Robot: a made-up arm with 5 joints.
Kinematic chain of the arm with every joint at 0, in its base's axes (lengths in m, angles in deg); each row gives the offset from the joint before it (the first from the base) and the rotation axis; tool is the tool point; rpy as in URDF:
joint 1: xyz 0.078 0 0.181 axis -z
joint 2: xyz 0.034 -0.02 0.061 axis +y
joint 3: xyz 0.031 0 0.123 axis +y
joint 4: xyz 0.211 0 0.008 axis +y
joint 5: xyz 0.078 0.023 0 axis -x
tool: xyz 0 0 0 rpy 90 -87.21 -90
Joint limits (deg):
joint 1: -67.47..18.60
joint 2: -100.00..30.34
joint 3: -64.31..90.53
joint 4: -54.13..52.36
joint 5: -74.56..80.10
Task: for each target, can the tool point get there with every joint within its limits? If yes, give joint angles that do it. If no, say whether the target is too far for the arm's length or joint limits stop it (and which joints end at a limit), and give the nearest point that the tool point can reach.
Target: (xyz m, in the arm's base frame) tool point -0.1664 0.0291 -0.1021
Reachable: no: joint limits stop it (at a limit: joint 2, joint 3) | nearest point 0.0426 0.0042 0.0940 | short by 0.288 m
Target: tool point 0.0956 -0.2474 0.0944
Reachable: no: joint limits stop it (at a limit: joint 1, joint 2, joint 3) | nearest point 0.0543 -0.0494 0.1307 | short by 0.206 m
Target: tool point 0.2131 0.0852 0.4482
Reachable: yes | joints -31.16 -81.37 51.77 -6.43 58.05
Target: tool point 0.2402 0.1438 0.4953
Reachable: yes | joints -40.76 -43.29 22.36 -28.95 -19.88
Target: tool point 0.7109 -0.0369 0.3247
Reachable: no: too far | nearest point 0.4893 -0.0240 0.3281 | short by 0.222 m
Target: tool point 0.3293 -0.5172 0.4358
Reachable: no: too far | nearest point 0.4526 -0.1229 0.4325 | short by 0.413 m
